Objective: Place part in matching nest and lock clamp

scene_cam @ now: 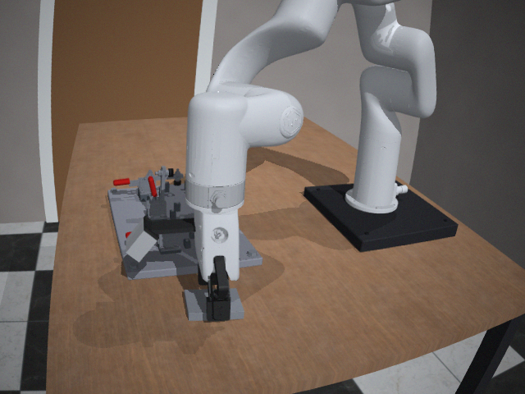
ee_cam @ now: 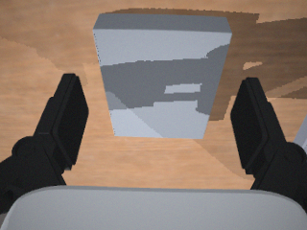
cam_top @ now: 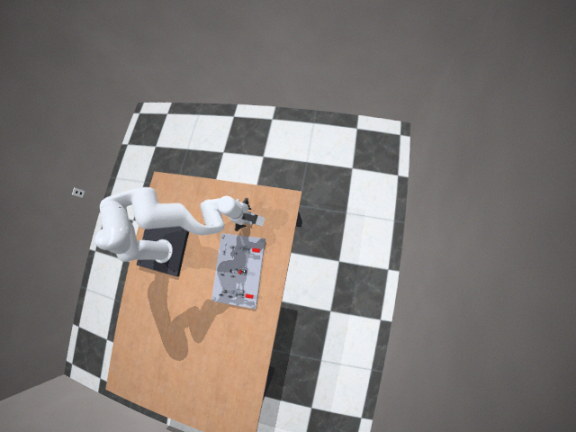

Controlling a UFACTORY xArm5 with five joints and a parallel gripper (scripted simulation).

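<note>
Now: the grey rectangular part 2 cm below my hand. Also, from my hand: grey fixture plate 27 cm to the right, 2 cm below, 1 cm behind.
</note>
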